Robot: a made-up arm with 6 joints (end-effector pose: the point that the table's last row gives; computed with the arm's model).
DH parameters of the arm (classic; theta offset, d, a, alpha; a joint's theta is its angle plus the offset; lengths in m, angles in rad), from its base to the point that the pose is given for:
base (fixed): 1.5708 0.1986 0 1.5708
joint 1: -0.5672 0 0.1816 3.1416
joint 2: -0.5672 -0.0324 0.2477 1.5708
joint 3: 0 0.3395 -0.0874 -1.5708
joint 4: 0 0.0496 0.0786 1.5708
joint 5: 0 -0.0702 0.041 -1.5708
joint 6: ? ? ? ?
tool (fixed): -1.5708 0.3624 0 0
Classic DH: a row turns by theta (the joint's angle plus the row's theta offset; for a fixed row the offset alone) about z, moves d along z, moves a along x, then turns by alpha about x.
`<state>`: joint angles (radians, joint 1 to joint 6).
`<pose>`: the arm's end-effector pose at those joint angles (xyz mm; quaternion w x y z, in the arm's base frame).
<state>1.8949 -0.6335 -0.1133 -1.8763 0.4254 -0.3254</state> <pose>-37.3 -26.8 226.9 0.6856 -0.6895 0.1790 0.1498</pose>
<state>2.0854 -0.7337 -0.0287 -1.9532 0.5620 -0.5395</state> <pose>46.5 -74.6 278.7 0.8465 -0.4510 0.2348 0.1575</pose>
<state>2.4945 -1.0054 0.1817 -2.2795 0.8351 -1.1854</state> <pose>171.3 -308.7 50.1 0.8712 0.3386 0.3034 0.1853</pose>
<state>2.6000 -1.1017 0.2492 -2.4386 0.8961 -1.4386</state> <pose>161.4 -266.8 -134.2 0.7248 0.5922 0.2958 0.1907</pose>
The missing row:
joint 6: 0 0.068 -0.1086 1.5708
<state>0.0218 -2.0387 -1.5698 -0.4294 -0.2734 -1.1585</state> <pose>-249.7 -255.0 398.9 0.1926 -0.5837 -0.2235 0.7565</pose>
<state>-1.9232 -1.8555 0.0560 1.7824 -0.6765 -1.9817</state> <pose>-203.7 -257.8 573.4 0.9384 0.0709 -0.3086 0.1384</pose>
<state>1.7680 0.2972 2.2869 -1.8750 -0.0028 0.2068</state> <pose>416.2 -221.7 824.7 0.0017 0.4141 0.0902 0.9058</pose>
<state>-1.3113 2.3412 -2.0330 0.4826 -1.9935 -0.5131</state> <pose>324.6 -566.8 -146.6 0.2394 -0.4155 0.7673 -0.4258</pose>
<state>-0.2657 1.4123 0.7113 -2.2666 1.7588 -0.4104</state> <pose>343.2 343.7 -96.7 0.5770 0.5494 0.1181 0.5927</pose>
